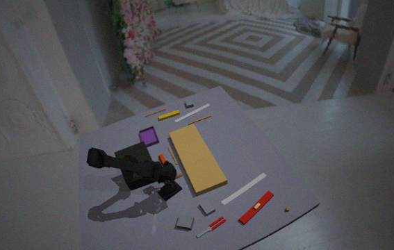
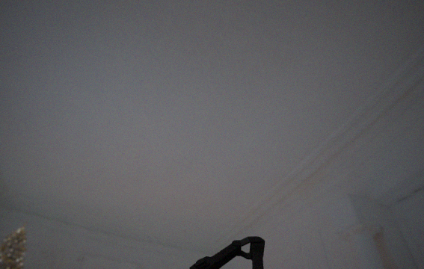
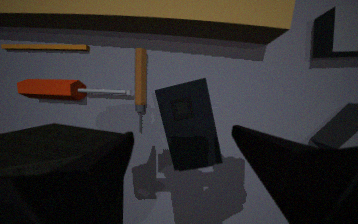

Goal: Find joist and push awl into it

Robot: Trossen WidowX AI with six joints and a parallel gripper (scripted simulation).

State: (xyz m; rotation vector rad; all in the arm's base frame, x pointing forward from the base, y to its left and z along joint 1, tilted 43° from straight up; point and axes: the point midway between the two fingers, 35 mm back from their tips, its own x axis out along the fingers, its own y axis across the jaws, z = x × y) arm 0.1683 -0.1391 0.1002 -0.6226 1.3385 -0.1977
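The stud finder is 40 mm below my gripper tip. Also, from my gripper tip: purple tray 40 mm behind, 490 mm to the left, 70 mm below; red level 380 mm ahead, 300 mm to the right, 70 mm below; yellow bar 150 mm ahead, 650 mm to the left, 70 mm below.
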